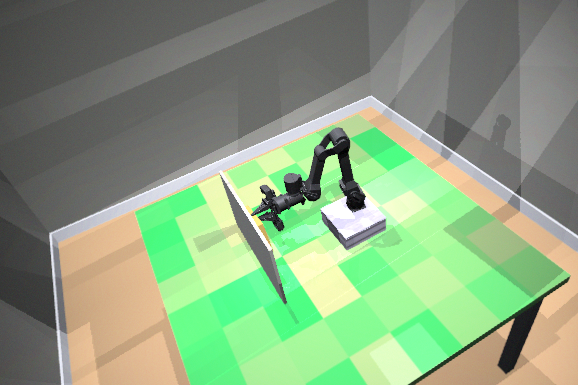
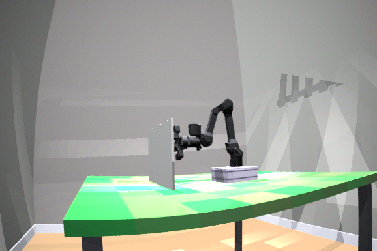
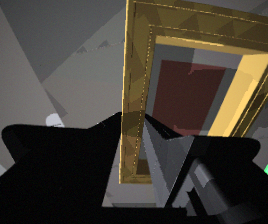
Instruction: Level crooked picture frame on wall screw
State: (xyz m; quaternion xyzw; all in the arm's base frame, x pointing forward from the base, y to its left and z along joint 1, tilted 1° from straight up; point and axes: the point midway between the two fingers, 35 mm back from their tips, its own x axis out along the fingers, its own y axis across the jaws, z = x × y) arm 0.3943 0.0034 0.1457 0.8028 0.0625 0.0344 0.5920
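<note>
The picture frame is 50 mm below my gripper tip and 20 mm to the left of it. Also, from my gripper tip: wall panel (70 mm below, 20 mm ahead, 10 mm to the left).
</note>
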